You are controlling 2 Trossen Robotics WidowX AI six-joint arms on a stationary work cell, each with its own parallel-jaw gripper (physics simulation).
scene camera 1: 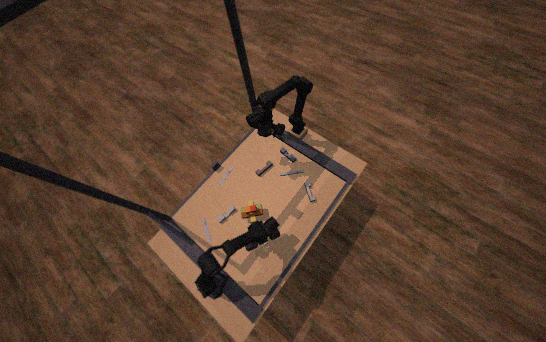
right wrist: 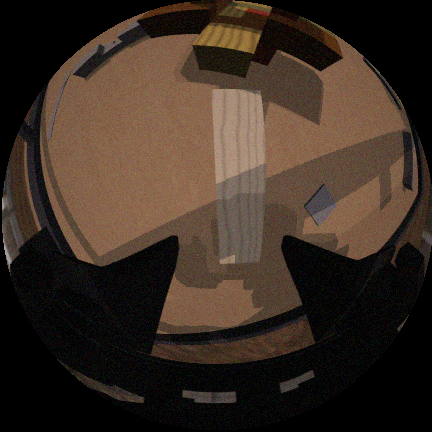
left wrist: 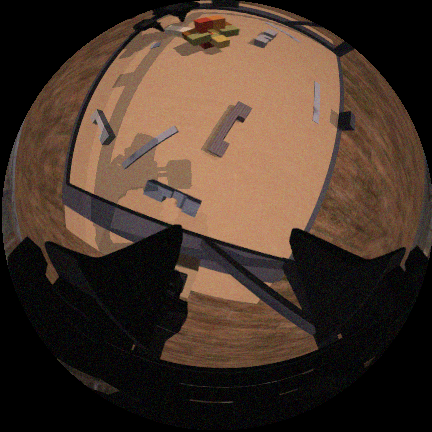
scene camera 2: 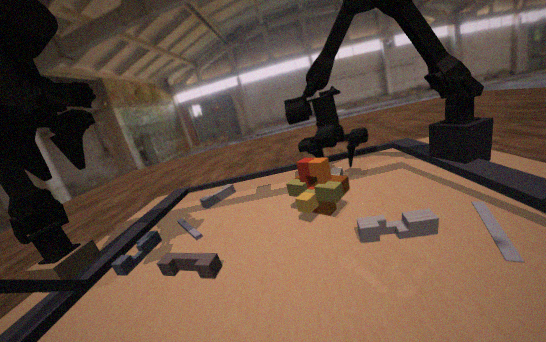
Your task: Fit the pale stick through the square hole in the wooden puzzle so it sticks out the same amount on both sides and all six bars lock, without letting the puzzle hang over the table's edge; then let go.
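Frame: origin at the left arm's base, x back, y down, z right, level; millimetres.
Seen in the pictures: left gripper, fingertip midpoint: (left wrist: 238,233) (scene camera 2: 67,174); right gripper, fingertip midpoint: (right wrist: 231,242) (left wrist: 172,25) (scene camera 2: 337,168); left arm's base at its link origin: (scene camera 1: 297,129) (left wrist: 170,278) (scene camera 2: 60,254); right arm's base at its link origin: (scene camera 1: 210,284) (scene camera 2: 459,121).
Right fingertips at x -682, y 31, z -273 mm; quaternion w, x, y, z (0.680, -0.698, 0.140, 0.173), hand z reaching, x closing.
Offsets run from my right fingertips to a thing's top centre. "pt": to the spot under its first point.
The wooden puzzle @(dx +92, dy -86, dz +143 mm) (scene camera 1: 251,210) (scene camera 2: 328,191) (left wrist: 204,24) (right wrist: 230,37), of red, orange, olive, yellow and brown bars, stands on the table, away from its edges. The pale stick @(dx +20, dy +4, dz +34 mm) (scene camera 2: 336,172) (left wrist: 176,30) (right wrist: 239,135) lies flat on the table beside the puzzle, apart from it, its near end toward the puzzle's yellow bar. My right gripper (scene camera 2: 334,159) (right wrist: 231,242) is open and empty, low over the stick's far end. My left gripper (scene camera 2: 65,172) (left wrist: 238,233) is open and empty, far from the puzzle. The square hole cannot be made out clearly.
A grey notched bar @(dx -27, dy +4, dz +276 mm) (scene camera 1: 226,214) (scene camera 2: 420,225) lies near the puzzle. A brown notched bar @(dx +342, dy +4, dz +288 mm) (scene camera 2: 190,265) (left wrist: 225,130), a blue-grey notched bar @(pt dx +512, dy +4, dz +268 mm) (left wrist: 190,205) and thin strips (scene camera 2: 495,232) (left wrist: 150,146) lie around. A small bluish piece @(dx +88, dy +31, dz -21 mm) (right wrist: 320,205) is beside the stick. Dark rails edge the table.
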